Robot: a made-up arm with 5 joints.
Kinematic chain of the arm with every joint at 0, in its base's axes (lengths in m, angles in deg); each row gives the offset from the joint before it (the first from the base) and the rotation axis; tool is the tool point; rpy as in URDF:
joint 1: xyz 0 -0.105 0.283 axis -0.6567 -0.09 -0.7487
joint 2: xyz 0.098 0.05 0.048 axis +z
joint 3: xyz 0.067 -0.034 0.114 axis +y
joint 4: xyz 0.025 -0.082 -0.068 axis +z
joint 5: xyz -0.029 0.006 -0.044 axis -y
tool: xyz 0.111 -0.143 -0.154 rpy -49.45 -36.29 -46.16
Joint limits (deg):
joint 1: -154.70..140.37
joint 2: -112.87..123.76
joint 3: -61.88..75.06
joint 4: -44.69..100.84
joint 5: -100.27..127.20
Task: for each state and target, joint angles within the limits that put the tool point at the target. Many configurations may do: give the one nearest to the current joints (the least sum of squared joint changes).
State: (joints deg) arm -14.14 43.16 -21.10 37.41 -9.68
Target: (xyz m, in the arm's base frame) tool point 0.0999 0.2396 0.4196
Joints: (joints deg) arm -41.97 53.35 -7.57 77.18 28.52
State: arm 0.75 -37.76 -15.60 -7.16 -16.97
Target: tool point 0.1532 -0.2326 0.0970
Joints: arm -21.44 -18.44 -12.18 -22.93 -30.05
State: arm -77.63 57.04 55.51 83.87 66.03
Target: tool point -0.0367 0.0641 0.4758
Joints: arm -81.05 55.28 46.49 82.95 75.61
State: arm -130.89 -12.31 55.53 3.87 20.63
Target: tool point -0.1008 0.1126 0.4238
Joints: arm -153.26 6.41 43.79 25.79 38.24
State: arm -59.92 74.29 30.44 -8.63 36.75
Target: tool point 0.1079 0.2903 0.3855
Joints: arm -52.22 92.58 12.31 1.49 21.52
